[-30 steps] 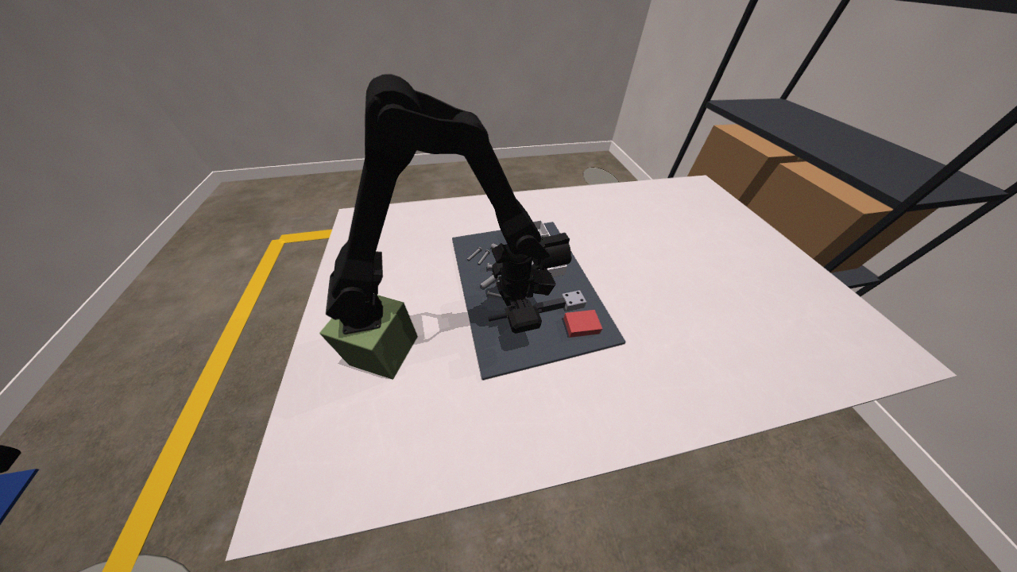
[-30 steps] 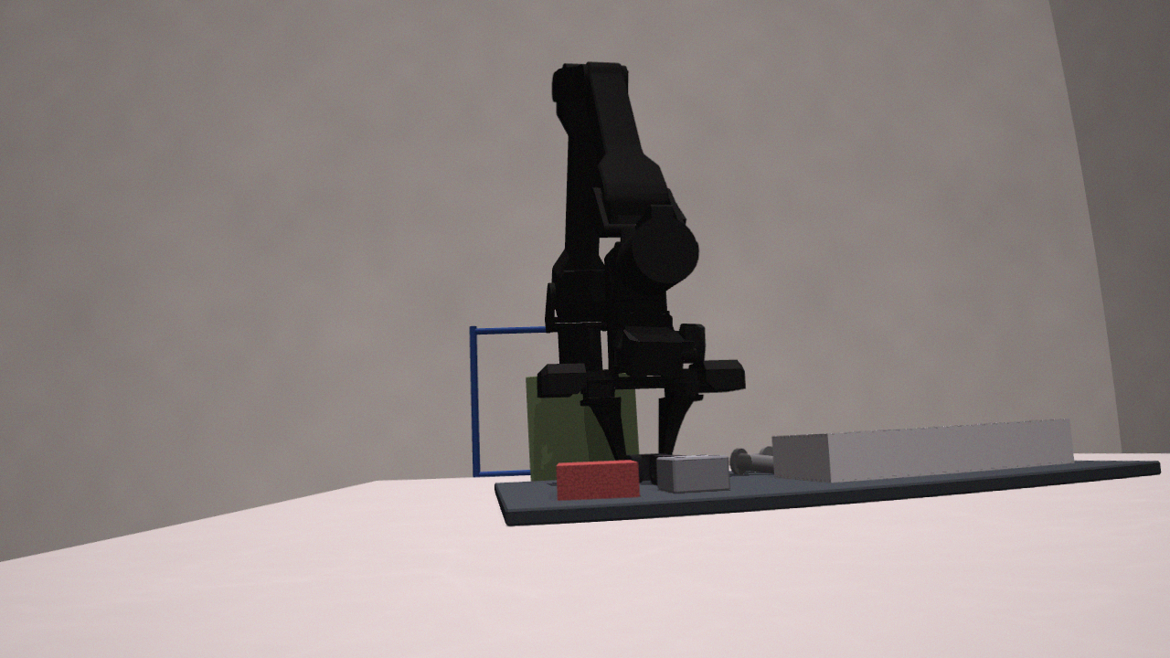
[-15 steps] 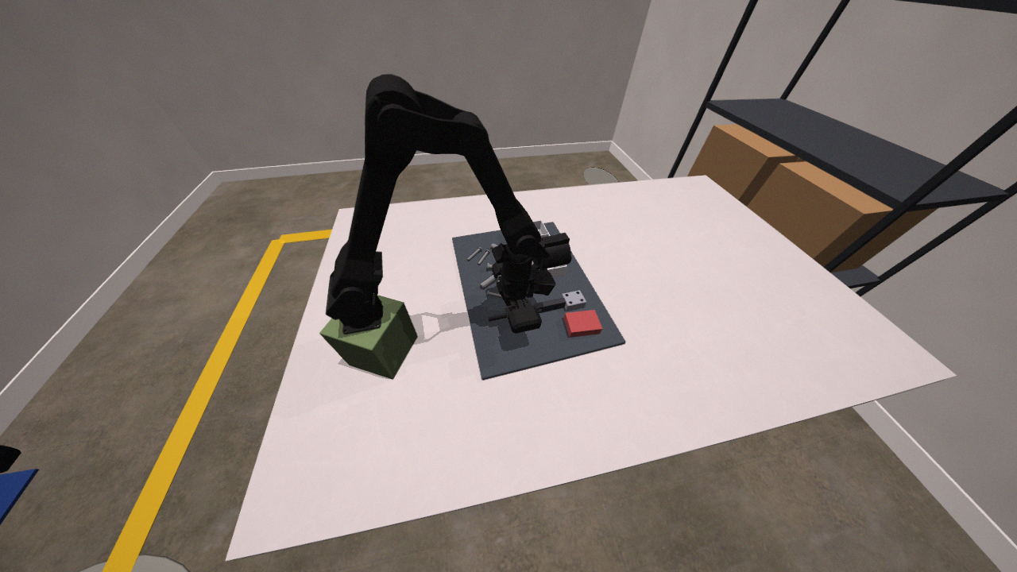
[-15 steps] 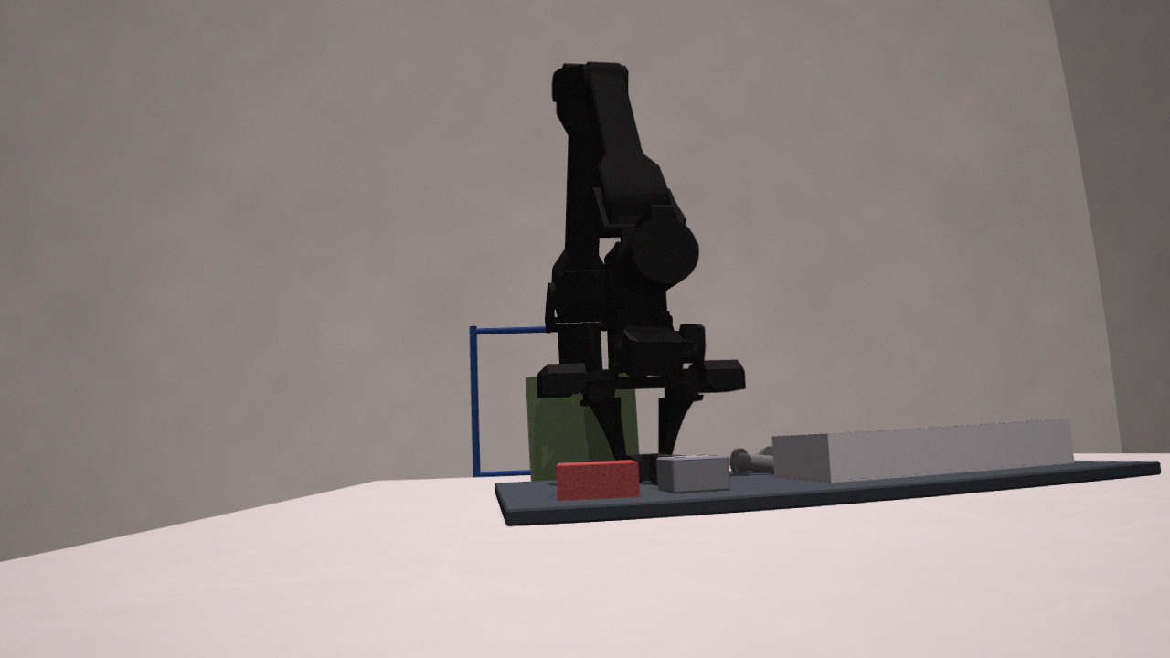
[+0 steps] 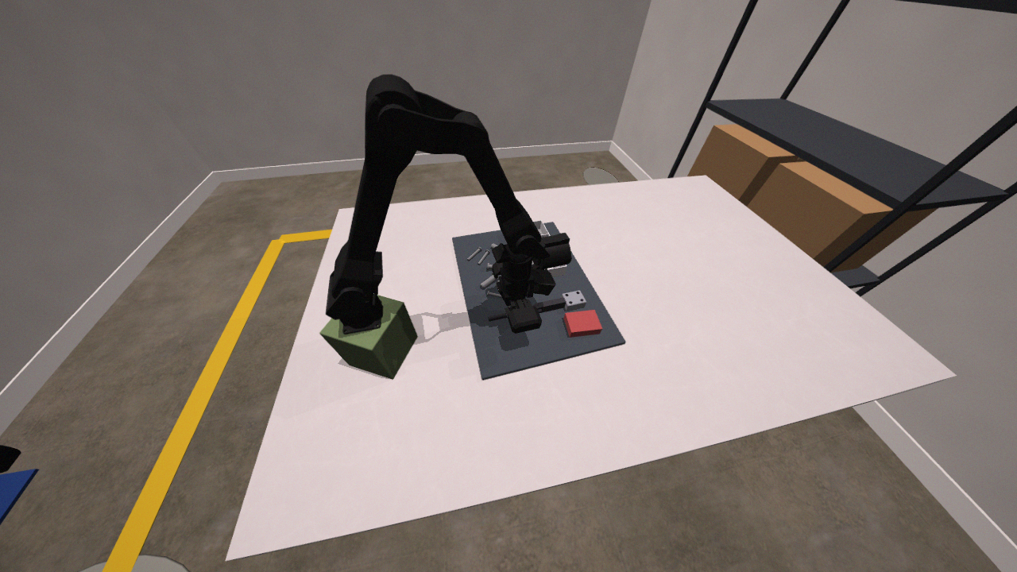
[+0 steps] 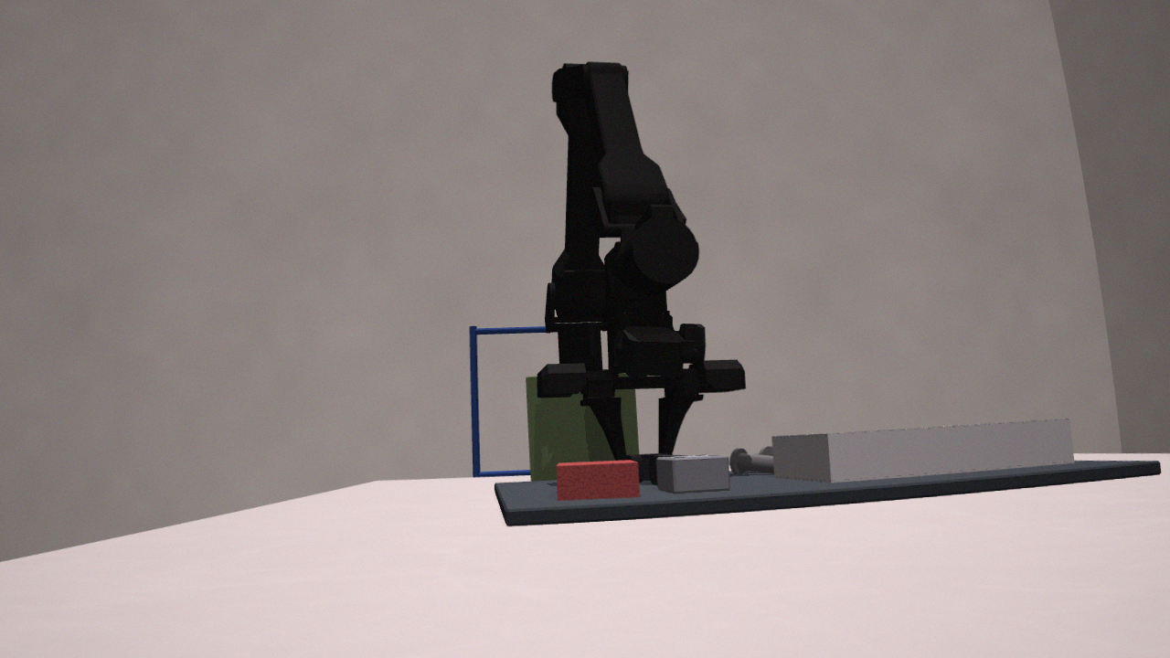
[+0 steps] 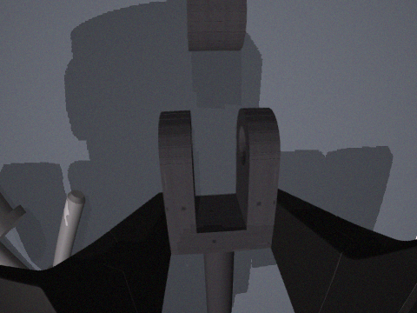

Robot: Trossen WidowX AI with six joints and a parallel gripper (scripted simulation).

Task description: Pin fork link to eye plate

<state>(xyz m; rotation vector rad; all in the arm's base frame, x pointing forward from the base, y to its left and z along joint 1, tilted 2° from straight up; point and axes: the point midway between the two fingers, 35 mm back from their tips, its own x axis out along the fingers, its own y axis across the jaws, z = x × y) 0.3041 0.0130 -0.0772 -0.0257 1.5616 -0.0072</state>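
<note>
Now: the fork link 3 cm below my hand. From my hand the other things lie so: grey mount 16 cm ahead, 2 cm below; dark mat 6 cm ahead, 10 cm to the left, 5 cm below; eye plate 8 cm ahead, 3 cm below.
</note>
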